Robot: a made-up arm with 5 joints.
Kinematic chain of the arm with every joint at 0, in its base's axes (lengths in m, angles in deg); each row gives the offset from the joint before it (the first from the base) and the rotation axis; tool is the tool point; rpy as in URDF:
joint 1: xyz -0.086 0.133 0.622 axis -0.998 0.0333 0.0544
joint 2: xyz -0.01 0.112 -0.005 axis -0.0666 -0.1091 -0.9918
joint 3: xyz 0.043 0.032 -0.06 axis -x
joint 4: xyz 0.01 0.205 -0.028 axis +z
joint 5: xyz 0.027 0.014 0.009 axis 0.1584 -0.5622 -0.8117
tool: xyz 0.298 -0.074 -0.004 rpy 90 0 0
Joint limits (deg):
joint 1: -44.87..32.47
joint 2: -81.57..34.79
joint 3: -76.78..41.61
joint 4: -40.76..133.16
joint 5: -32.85..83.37
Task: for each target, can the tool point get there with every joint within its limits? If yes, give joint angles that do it. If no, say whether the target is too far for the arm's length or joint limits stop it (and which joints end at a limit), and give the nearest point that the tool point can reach.
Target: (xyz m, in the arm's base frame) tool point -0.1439 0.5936 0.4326
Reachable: yes | joints 21.06 -64.70 9.80 64.52 71.32
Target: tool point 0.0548 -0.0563 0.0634
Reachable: no: joint limits stop it (at a limit: joint 1, joint 2, joint 3, joint 5) | nearest point 0.1837 0.1380 0.0247 | short by 0.236 m
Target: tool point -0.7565 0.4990 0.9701
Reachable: no: too far | nearest point -0.5939 0.4387 0.8917 | short by 0.190 m
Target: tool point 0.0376 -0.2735 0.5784
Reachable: no: joint limits stop it (at a limit: joint 1, joint 2, joint 3) | nearest point 0.1691 -0.0531 0.7019 | short by 0.285 m
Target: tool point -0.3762 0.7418 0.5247
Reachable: yes | joints -11.84 -34.15 20.61 113.09 11.04
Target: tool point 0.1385 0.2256 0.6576
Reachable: yes | joints -9.49 11.83 13.83 22.45 70.63
